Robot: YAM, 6 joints.
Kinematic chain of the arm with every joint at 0, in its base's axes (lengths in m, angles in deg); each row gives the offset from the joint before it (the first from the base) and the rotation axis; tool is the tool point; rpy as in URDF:
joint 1: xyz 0 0 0.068 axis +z
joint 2: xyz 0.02 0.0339 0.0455 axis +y
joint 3: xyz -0.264 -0.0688 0 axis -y
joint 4: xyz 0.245 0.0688 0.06 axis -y
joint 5: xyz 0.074 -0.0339 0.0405 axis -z
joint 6: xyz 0.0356 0 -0.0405 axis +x
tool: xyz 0 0 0 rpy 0 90 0
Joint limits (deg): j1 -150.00..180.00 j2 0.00..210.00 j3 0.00..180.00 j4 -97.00..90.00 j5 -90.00..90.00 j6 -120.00..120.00
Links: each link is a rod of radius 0.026 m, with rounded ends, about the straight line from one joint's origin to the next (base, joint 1, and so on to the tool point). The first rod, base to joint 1, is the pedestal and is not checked.
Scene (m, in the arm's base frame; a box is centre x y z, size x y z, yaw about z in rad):
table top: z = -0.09
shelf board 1: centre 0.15 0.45 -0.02 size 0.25 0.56 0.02 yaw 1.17
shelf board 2: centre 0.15 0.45 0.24 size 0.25 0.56 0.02 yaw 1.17
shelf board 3: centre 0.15 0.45 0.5 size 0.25 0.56 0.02 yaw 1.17
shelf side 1: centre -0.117 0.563 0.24 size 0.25 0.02 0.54 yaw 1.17
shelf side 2: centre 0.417 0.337 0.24 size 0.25 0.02 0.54 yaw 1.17
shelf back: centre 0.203 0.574 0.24 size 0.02 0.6 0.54 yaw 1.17
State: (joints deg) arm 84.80 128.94 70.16 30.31 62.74 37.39
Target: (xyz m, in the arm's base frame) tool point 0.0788 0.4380 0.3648
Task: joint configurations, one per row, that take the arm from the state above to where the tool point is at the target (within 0.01 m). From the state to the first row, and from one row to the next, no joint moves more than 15 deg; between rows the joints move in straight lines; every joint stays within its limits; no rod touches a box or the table.
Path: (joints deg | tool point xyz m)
1: 88.94 119.71 56.98 27.77 65.25 37.39 | 0.0395 0.3886 0.1016
2: 93.07 110.47 43.79 25.23 67.75 37.39 | 0.0152 0.3313 0.1017
3: 97.21 101.24 30.61 22.69 70.26 37.39 | -0.0003 0.2690 0.0973
4: 97.34 89.70 37.14 25.23 70.49 37.39 | -0.0040 0.2934 0.1800
5: 97.47 78.16 43.68 27.78 70.72 37.39 | -0.0040 0.2889 0.2726
6: 97.60 66.62 50.22 30.33 70.94 37.39 | 0.0002 0.2526 0.3648
7: 93.02 80.71 63.41 31.86 67.88 37.39 | 0.0164 0.3150 0.3804
8: 88.43 94.79 76.60 33.40 64.82 37.39 | 0.0426 0.3785 0.3805
9: 83.84 108.87 89.80 34.94 61.75 37.39 | 0.0788 0.4380 0.3648

